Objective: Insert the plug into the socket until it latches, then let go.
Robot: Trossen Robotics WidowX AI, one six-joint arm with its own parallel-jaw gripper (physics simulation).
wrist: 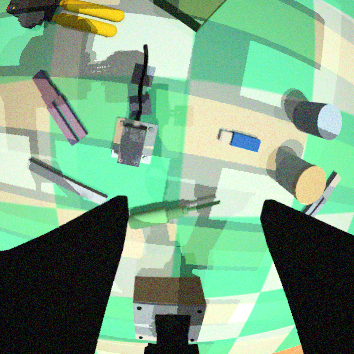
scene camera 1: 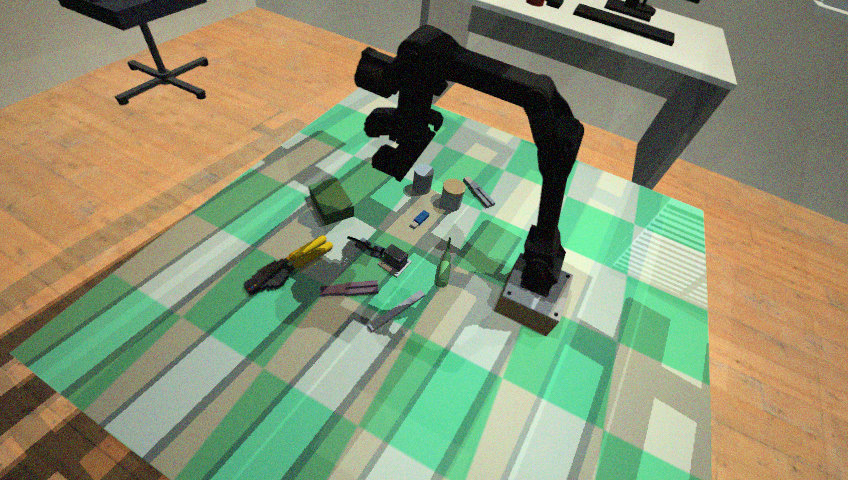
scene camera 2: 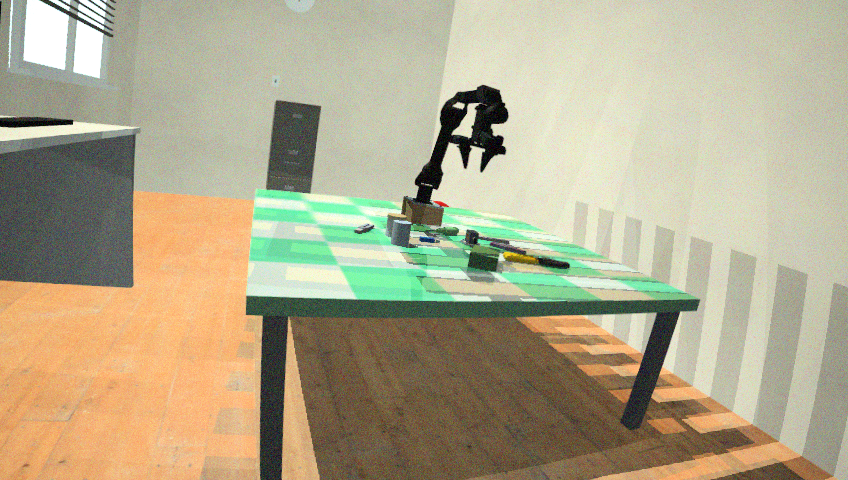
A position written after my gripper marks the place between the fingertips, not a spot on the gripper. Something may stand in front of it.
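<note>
In the wrist view there's a cream cylinder [wrist: 305, 181] resting on the table, and a green screwdriver [wrist: 154, 216] and a grey bar [wrist: 33, 165] rest on the table too. The same view shows a socket [wrist: 133, 141], and it shows my gripper [wrist: 197, 207], which is open and holds nothing. Scene camera 1 shows my gripper [scene camera 1: 405, 171] as well, along with a green block [scene camera 1: 333, 204]. My gripper is also visible in scene camera 2 [scene camera 2: 473, 170].
</note>
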